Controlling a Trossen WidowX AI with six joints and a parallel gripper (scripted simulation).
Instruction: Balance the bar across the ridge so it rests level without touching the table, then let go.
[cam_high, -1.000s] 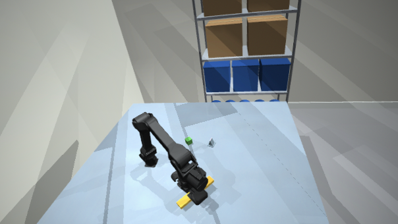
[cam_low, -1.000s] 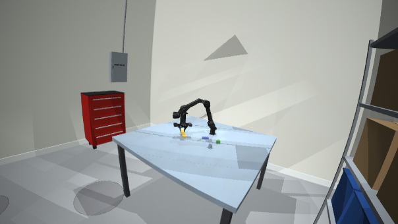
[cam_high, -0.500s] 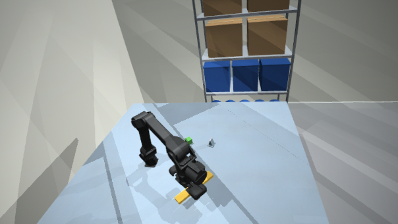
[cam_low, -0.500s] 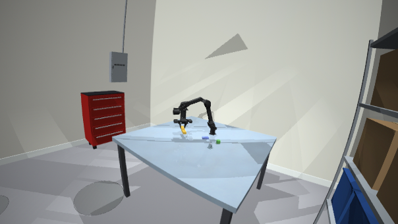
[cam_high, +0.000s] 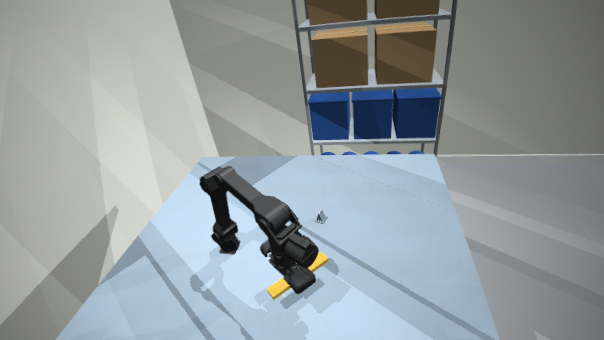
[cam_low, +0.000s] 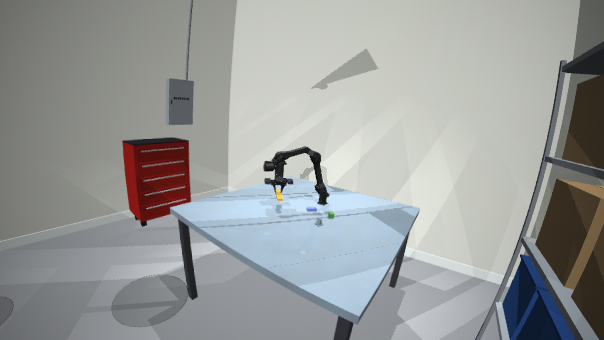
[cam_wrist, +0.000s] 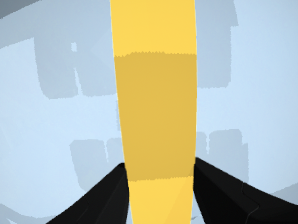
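My gripper tip is now 20 mm to the right of the yellow bar and 20 mm short of it. Round my gripper tip: green cube (360 mm to the left, 110 mm behind, 80 mm below); then flat blue block (200 mm to the left, 120 mm behind, 90 mm below).
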